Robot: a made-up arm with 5 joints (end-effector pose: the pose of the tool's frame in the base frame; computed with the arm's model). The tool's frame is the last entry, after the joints.
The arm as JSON. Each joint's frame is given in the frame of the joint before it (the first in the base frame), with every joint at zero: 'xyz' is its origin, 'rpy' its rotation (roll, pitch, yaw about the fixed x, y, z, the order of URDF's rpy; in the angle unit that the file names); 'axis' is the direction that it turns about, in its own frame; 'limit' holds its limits. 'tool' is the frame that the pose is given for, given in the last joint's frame.
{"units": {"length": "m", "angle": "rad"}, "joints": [
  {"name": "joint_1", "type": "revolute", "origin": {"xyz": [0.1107, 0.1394, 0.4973], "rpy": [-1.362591, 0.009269, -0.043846]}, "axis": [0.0, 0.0, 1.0], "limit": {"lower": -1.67, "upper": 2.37}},
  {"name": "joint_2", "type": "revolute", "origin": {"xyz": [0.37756, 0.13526, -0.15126], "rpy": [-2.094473, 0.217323, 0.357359]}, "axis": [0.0, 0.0, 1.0], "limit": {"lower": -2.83, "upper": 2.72}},
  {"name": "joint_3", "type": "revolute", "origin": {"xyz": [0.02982, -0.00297, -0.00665], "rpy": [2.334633, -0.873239, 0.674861]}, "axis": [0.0, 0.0, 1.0], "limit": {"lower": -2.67, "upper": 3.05}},
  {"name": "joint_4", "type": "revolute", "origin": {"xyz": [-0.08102, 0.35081, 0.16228], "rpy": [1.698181, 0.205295, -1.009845]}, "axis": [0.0, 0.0, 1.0], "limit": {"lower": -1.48, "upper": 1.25}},
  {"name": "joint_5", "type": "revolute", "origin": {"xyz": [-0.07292, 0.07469, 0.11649], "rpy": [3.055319, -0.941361, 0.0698]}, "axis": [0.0, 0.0, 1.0], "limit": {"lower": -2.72, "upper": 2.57}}
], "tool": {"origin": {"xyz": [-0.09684, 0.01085, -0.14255], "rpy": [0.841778, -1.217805, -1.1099]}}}
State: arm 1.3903 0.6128 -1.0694 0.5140 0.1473
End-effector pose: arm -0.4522 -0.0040 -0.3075 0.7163 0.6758 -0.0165 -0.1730
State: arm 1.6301 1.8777 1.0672 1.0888 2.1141
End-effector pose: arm 0.2492 0.4655 -0.2314 0.3309 -0.6492 0.5607 -0.3932
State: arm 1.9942 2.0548 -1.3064 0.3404 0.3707
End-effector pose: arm -0.2213 -0.5855 0.1849 0.8992 0.2846 0.1401 0.3014
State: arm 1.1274 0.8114 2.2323 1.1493 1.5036
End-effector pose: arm 0.6488 -0.0068 0.4121 0.7022 -0.0739 0.7033 0.0824
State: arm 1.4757 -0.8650 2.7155 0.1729 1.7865
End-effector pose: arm 0.0525 0.2127 -0.5349 0.4940 -0.5011 -0.5695 -0.4249
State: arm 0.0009 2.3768 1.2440 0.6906 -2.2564
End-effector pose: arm 0.7665 0.2260 0.6801 0.2435 0.6204 -0.5793 -0.4692
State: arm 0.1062 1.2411 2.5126 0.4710 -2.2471
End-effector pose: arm 0.2516 -0.1533 0.7478 0.0302 0.9553 0.2585 -0.1402
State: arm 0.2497 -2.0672 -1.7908 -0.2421 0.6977
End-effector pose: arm -0.0486 0.4187 0.0923 0.5942 -0.7771 -0.0255 -0.2058
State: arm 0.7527 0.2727 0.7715 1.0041 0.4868
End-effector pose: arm 0.4416 0.6033 0.2710 0.2618 -0.7939 0.3276 0.4403
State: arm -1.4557 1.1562 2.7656 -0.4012 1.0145
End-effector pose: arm -0.2712 -0.3655 0.8139 0.9539 -0.0531 -0.1669 0.2437
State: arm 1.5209 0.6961 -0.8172 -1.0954 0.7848
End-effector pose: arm -0.1392 0.1010 -0.4080 0.2724 0.6665 -0.4642 0.5158
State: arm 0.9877 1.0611 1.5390 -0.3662 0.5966
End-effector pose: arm 0.8065 0.2006 0.1247 0.2247 -0.1706 0.9482 0.1462
